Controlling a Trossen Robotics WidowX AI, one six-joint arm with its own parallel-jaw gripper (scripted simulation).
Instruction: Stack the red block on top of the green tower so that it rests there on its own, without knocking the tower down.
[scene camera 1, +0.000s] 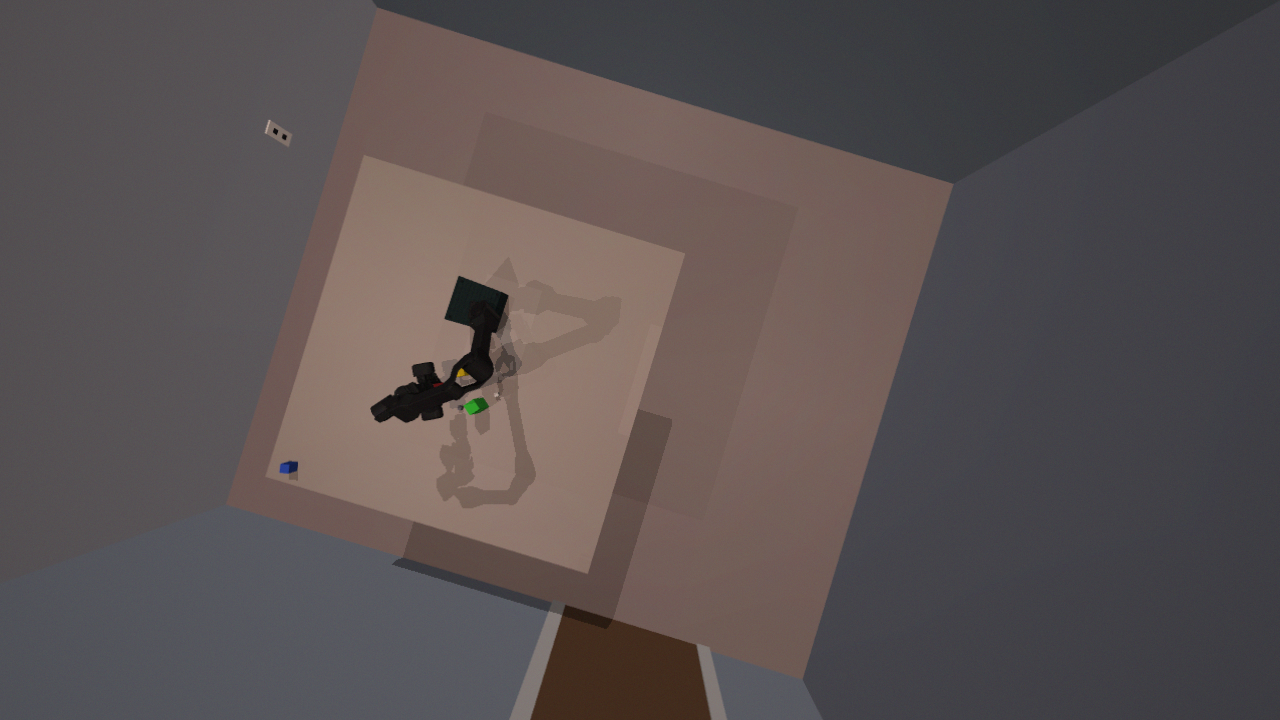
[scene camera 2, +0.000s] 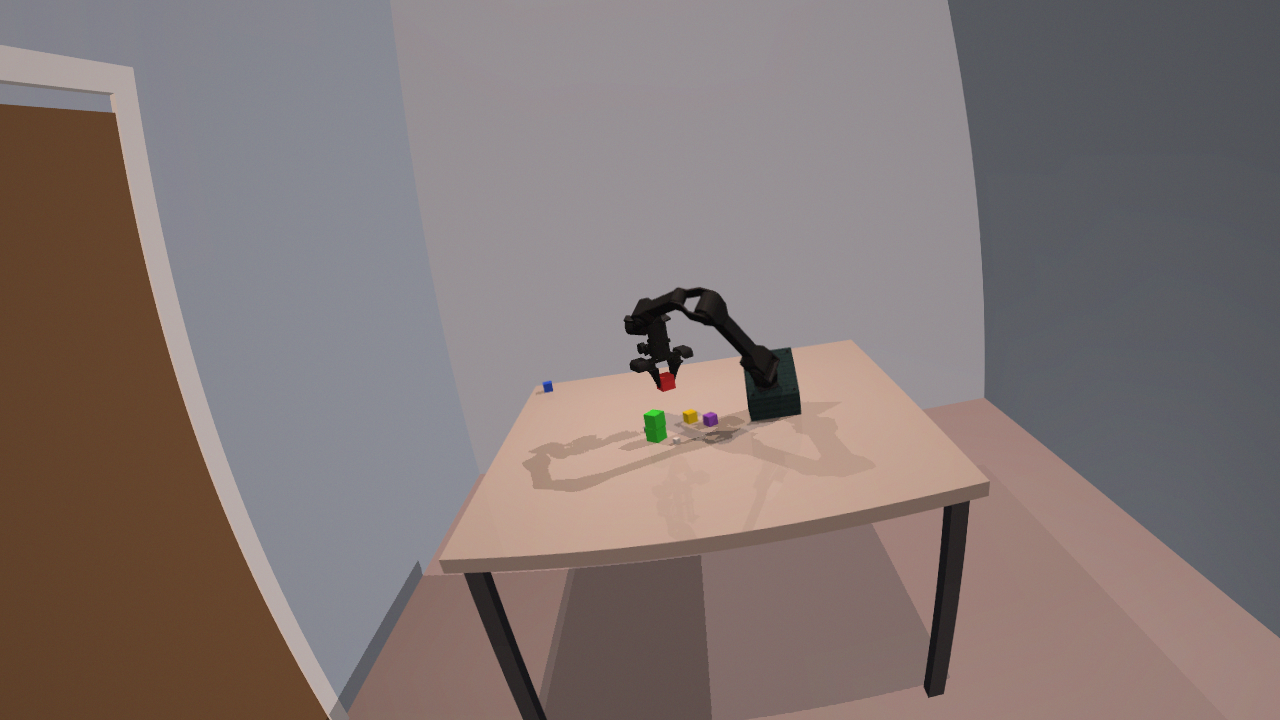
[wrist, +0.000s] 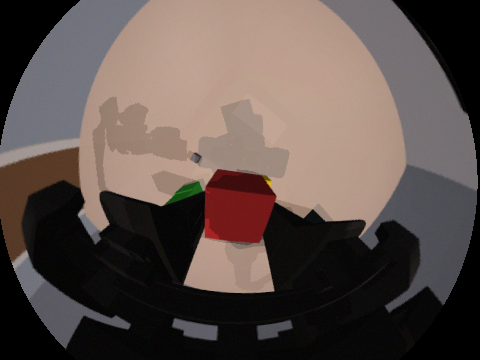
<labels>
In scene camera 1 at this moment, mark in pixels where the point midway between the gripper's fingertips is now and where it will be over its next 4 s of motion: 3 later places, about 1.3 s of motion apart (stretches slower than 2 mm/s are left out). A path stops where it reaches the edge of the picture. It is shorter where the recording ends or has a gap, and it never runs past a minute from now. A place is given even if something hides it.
My gripper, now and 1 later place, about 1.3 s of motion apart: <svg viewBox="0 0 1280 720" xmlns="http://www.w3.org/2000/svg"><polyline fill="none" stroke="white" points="441,389 469,407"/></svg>
</labels>
